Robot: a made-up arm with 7 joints.
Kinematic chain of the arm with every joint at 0, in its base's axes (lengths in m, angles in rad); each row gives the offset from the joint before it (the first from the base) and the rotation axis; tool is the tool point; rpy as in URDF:
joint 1: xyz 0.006 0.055 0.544 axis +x
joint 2: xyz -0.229 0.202 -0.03 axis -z
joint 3: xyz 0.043 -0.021 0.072 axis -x
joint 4: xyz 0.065 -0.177 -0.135 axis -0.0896 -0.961 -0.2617
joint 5: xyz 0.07 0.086 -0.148 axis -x
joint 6: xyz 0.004 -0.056 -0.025 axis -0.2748 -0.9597 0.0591
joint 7: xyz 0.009 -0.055 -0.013 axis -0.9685 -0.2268 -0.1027
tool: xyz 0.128 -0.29 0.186 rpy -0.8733 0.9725 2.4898
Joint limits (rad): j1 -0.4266..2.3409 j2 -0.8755..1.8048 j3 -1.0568..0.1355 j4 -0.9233..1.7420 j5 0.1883..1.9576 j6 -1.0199..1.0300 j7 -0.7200..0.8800
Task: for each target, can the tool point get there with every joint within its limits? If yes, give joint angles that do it. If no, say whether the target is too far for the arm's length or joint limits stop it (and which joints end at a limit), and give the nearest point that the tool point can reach.
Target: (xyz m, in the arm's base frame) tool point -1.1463 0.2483 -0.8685
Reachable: no: too far | nearest point -0.6577 0.1709 -0.0579 | short by 0.950 m
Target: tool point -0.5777 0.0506 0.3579
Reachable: yes | joints 1.4398 0.8069 -0.1695 1.0265 0.9481 -0.7410 -0.5228
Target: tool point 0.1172 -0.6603 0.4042
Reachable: no: joint limits stop it (at a limit: joint 1, joint 5, joint 7) | nearest point 0.0418 -0.4559 0.4277 | short by 0.219 m
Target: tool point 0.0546 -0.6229 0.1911
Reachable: no: joint limits stop it (at a limit: joint 1, joint 5, joint 7) | nearest point -0.0050 -0.4321 0.2615 | short by 0.212 m
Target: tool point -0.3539 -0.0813 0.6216
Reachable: yes | joints 1.3443 0.5260 -0.1757 0.8676 0.8294 0.7650 -0.2210
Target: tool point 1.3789 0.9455 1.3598
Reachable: no: too far | nearest point 0.3495 0.4040 0.8637 | short by 1.265 m
